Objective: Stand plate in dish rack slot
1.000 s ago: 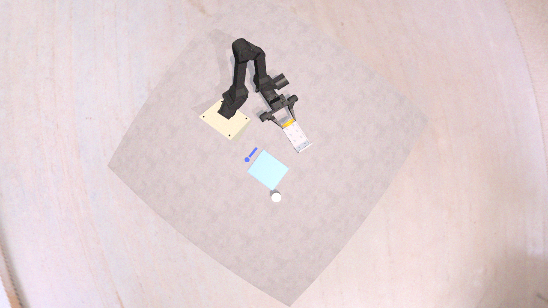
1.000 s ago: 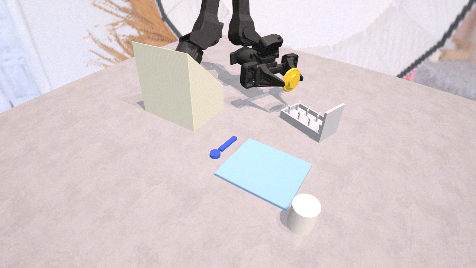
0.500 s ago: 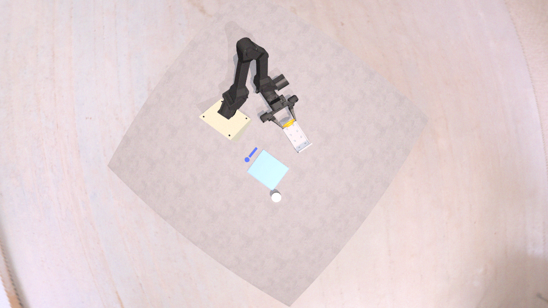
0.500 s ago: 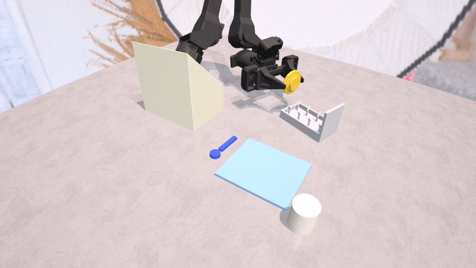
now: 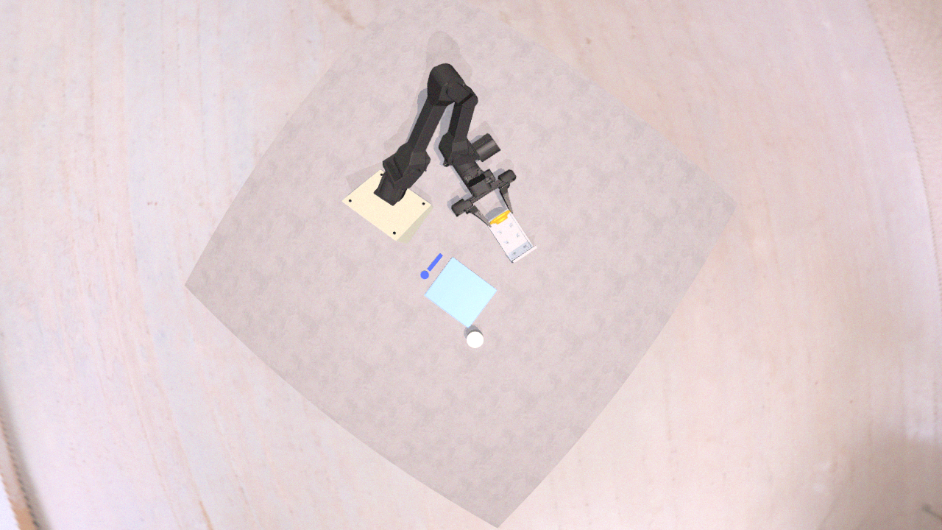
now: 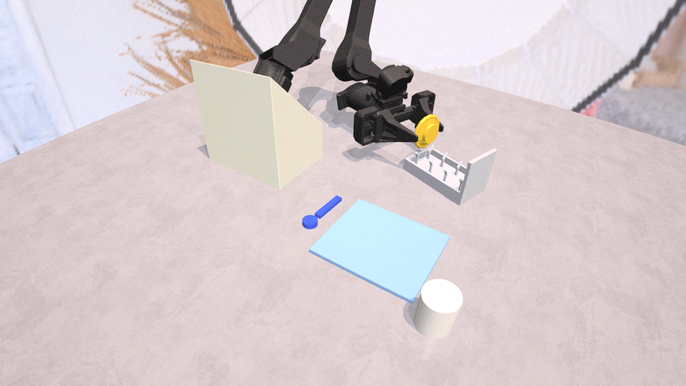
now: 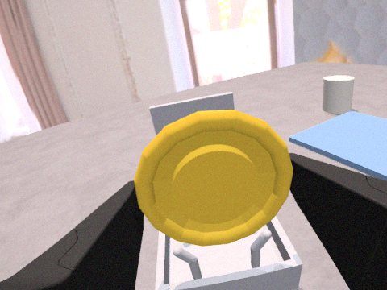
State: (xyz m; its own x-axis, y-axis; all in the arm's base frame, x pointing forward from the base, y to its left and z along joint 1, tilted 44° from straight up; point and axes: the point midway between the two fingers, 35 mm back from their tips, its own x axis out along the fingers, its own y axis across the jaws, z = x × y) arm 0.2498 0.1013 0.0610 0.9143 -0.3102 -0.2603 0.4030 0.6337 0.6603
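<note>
The dish rack is 4 cm ahead of my gripper tip, 2 cm to the right of it and 5 cm below it. Round my gripper tip: light blue mat: 1 cm ahead, 22 cm to the right, 7 cm below; yellow plate: 1 cm behind; blue spoon: 9 cm behind, 21 cm to the right, 7 cm below.
</note>
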